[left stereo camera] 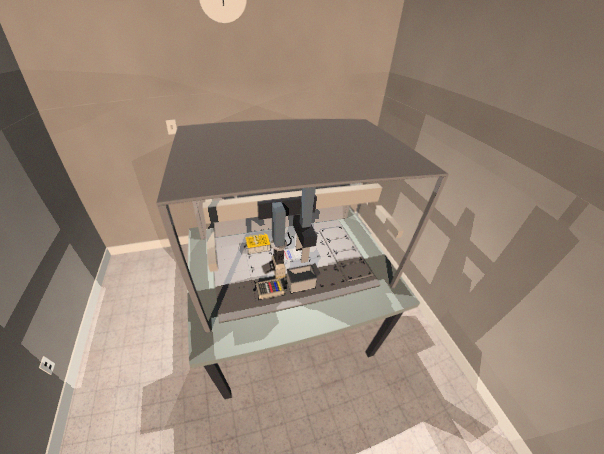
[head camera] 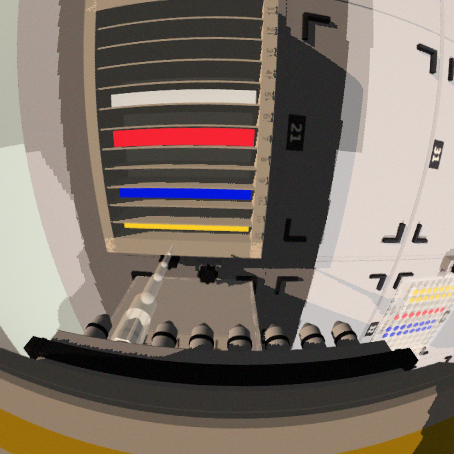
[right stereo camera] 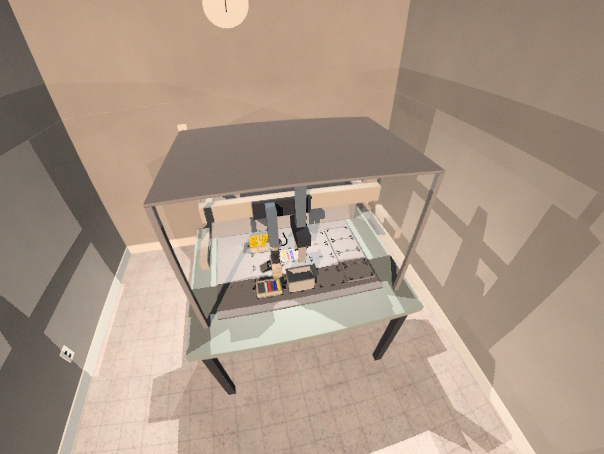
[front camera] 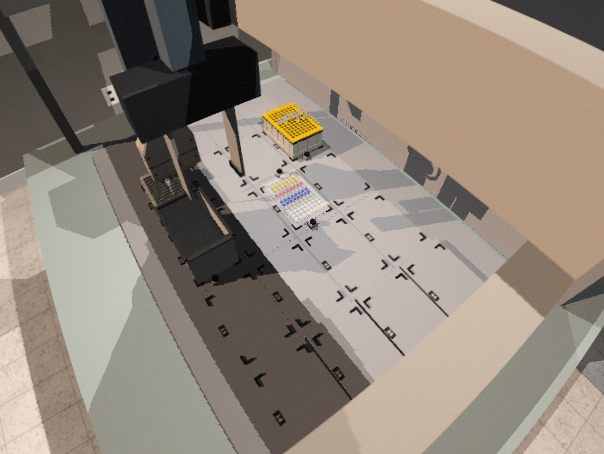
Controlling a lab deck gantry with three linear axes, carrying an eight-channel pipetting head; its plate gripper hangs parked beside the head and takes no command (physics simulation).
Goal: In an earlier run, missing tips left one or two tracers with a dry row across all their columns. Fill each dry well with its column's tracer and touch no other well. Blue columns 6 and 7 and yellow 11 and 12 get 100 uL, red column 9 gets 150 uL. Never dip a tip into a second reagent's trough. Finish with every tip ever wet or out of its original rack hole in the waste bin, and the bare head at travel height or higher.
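The pipetting head (front camera: pixel 170 156) (head camera: pixel 220 367) is low over the reservoir's bin-side end. One clear tip (head camera: pixel 145 300) (front camera: pixel 169 185) hangs from its second nozzle from the left in the head view; the other nozzles are bare. The reservoir (head camera: pixel 185 248) (left stereo camera: pixel 270 296) (right stereo camera: pixel 269 295) shows white, red (head camera: pixel 185 137), blue (head camera: pixel 185 193) and yellow (head camera: pixel 185 227) troughs. Whether the tip touches liquid is unclear. The well plate (front camera: pixel 309 210) (head camera: pixel 431 306) shows yellow, red and blue columns; single wells are unclear. The parked plate gripper (front camera: pixel 214 183) is open and empty, its paddles apart.
The yellow tip rack (front camera: pixel 301 145) (left stereo camera: pixel 257 241) (right stereo camera: pixel 258 241) stands at the back, with some tips visible. The dark waste bin (front camera: pixel 215 257) (left stereo camera: pixel 302 283) (right stereo camera: pixel 301 284) stands directly beside the reservoir. Black locating corners and small posts stand on the deck.
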